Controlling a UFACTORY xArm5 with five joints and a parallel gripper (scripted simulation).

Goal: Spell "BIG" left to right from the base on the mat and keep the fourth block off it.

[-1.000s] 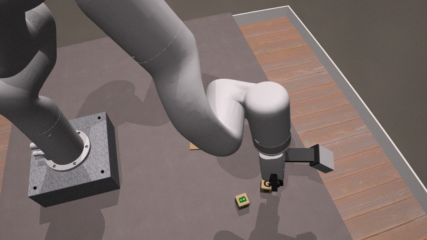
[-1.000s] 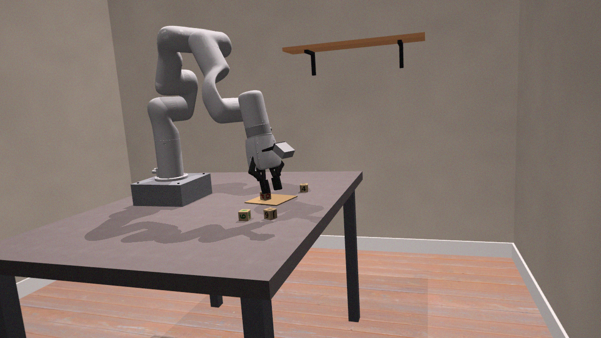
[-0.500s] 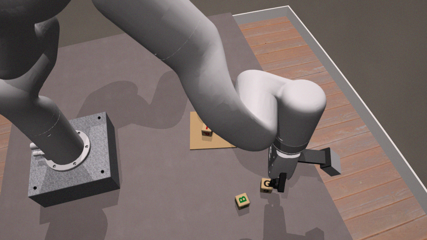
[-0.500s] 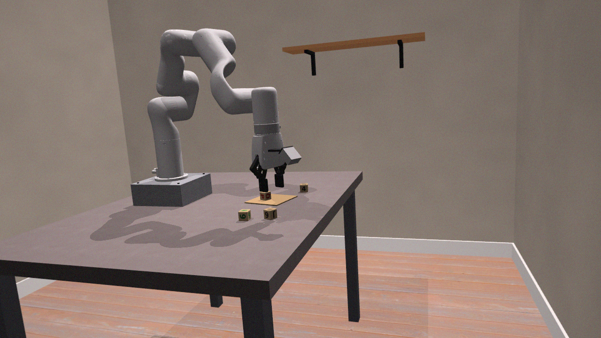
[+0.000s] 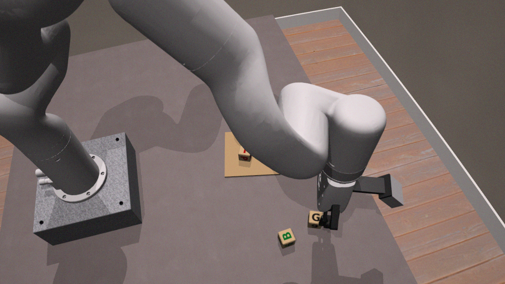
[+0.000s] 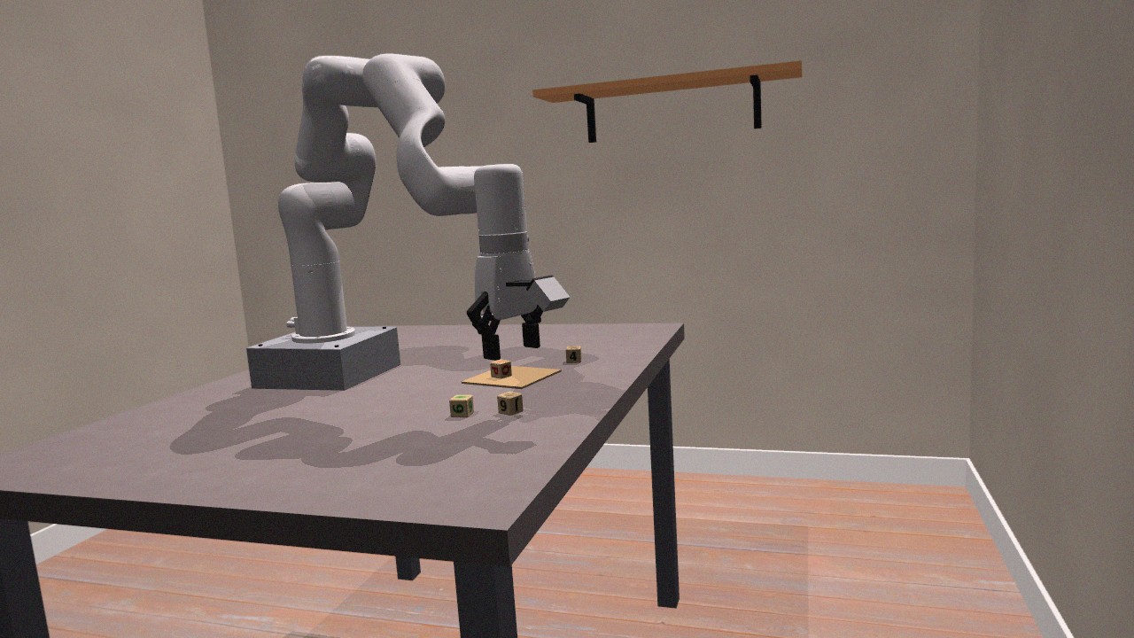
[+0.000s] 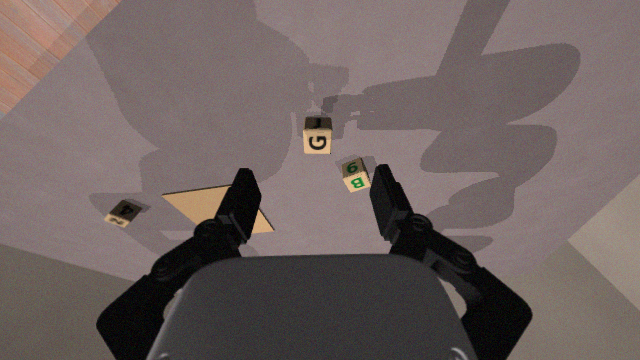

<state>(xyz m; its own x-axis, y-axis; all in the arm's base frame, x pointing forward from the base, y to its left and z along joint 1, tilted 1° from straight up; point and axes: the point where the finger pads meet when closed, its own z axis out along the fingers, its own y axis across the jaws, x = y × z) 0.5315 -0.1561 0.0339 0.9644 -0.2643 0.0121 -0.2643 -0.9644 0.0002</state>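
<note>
Now: hand 9 cm past the B block, 3 cm to the left of it and 9 cm above it. From my hand the other things lie so: tan mat 13 cm behind, 22 cm to the left, 11 cm below; then G block 1 cm behind, 9 cm below.
</note>
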